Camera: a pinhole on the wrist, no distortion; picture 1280 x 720 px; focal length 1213.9 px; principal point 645.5 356.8 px. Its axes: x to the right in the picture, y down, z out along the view. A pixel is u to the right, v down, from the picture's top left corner.
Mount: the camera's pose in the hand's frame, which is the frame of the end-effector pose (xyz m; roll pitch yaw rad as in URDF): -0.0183 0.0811 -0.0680 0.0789 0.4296 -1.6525
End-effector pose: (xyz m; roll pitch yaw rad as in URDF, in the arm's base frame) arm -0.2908 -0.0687 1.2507 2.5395 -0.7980 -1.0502
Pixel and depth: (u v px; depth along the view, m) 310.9 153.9 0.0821
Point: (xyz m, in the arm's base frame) -0.3714 -0.0606 1.2415
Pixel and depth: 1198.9 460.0 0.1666
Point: -0.2587 -0.0896 1.1774
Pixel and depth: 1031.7 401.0 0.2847
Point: -0.2290 -0.1550 1.0825
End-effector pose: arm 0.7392 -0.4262 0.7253 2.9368 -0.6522 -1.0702
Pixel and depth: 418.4 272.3 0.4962
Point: 0.7754 -0.6022 0.3332
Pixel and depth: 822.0 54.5 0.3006
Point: 0.7756 -0.4216 0.4942
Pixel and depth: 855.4 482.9 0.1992
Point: 0.7720 -0.4599 0.6285
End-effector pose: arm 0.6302 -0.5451 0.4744 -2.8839 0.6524 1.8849
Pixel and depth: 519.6 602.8 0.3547
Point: 0.5726 -0.7135 0.2621
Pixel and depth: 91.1 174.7 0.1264
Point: 0.7189 -0.6120 0.4327
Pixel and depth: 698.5 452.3 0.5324
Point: 0.4584 -0.8584 0.2171
